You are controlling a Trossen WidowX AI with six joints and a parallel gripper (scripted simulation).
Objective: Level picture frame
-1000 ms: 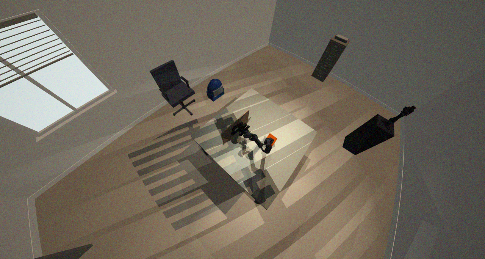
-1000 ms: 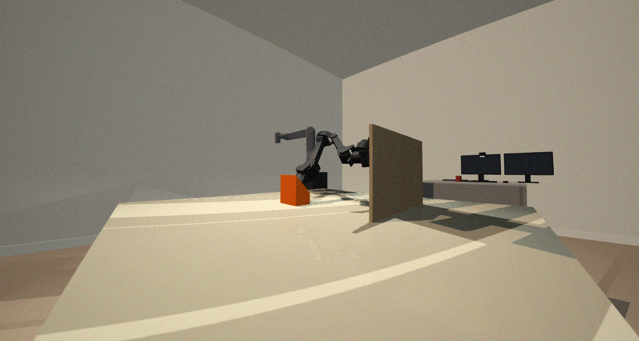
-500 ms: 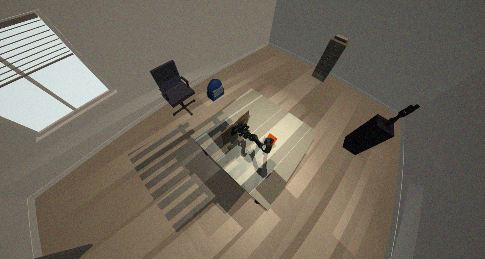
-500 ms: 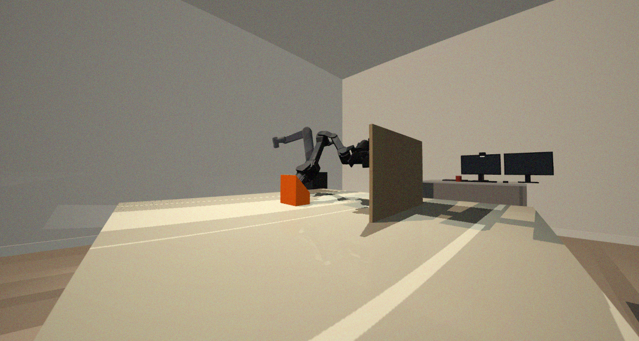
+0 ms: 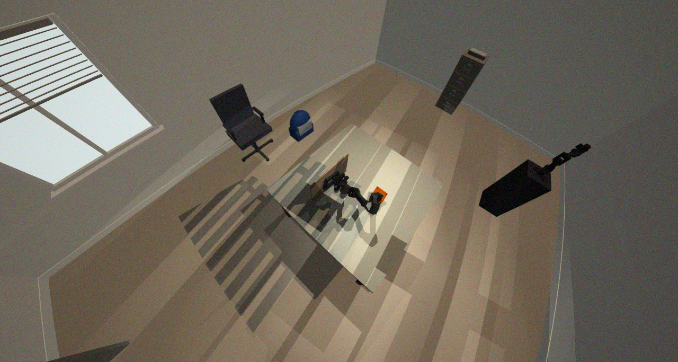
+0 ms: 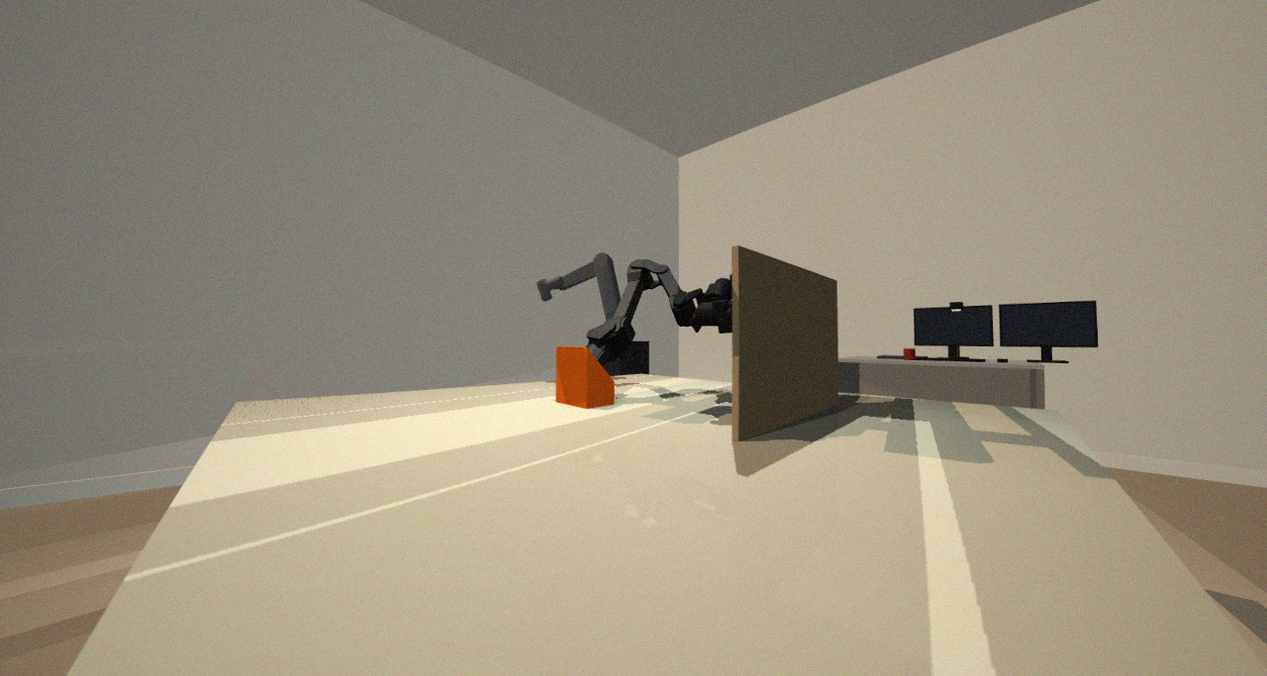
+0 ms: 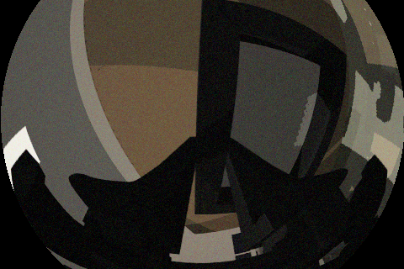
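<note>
My gripper tip is now 10 mm short of the black picture frame, 10 mm to the right of it and 50 mm above it. From my gripper tip the other things lie so: brown wall board 20 mm ahead, 60 mm below.
</note>
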